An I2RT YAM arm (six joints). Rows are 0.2 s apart.
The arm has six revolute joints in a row. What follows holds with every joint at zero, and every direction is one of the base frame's. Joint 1 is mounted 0.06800 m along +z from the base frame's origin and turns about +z. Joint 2 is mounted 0.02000 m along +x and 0.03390 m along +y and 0.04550 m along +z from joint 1 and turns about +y. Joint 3 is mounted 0.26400 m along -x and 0.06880 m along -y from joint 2 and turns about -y. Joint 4 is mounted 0.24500 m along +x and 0.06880 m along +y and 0.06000 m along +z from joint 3 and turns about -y. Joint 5 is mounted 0.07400 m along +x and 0.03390 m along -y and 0.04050 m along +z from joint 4 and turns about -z. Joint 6 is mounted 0.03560 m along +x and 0.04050 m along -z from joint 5 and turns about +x. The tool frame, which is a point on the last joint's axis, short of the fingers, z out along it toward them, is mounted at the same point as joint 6; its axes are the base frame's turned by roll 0.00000, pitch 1.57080 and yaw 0.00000 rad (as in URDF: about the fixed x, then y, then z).
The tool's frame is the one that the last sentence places.
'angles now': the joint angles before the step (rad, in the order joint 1, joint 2, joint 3, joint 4, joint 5, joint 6). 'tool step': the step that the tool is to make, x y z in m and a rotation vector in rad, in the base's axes. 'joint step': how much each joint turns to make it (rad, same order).
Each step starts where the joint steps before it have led.
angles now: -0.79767 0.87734 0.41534 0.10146 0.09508 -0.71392
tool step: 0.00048 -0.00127 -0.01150 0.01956 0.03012 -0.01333
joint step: -0.00001 0.02888 -0.02335 0.01745 0.01529 -0.00244
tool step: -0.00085 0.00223 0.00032 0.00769 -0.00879 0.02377
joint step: 0.00008 -0.01474 -0.00352 -0.01075 -0.02636 0.00165
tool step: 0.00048 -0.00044 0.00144 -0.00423 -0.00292 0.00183
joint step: -0.00007 0.00114 0.00413 0.00221 -0.00143 -0.00153
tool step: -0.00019 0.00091 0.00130 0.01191 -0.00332 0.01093
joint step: -0.00003 -0.00652 0.00605 -0.01921 -0.01422 0.00570
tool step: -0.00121 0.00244 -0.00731 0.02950 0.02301 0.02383
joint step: 0.00002 -0.00045 -0.01487 -0.02243 -0.02345 -0.00582
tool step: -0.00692 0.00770 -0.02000 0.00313 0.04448 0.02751
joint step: 0.00001 -0.02538 -0.07727 0.02008 -0.01191 -0.03868
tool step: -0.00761 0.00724 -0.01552 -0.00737 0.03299 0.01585
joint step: -0.00297 -0.03589 -0.06768 0.01513 -0.00363 -0.03421
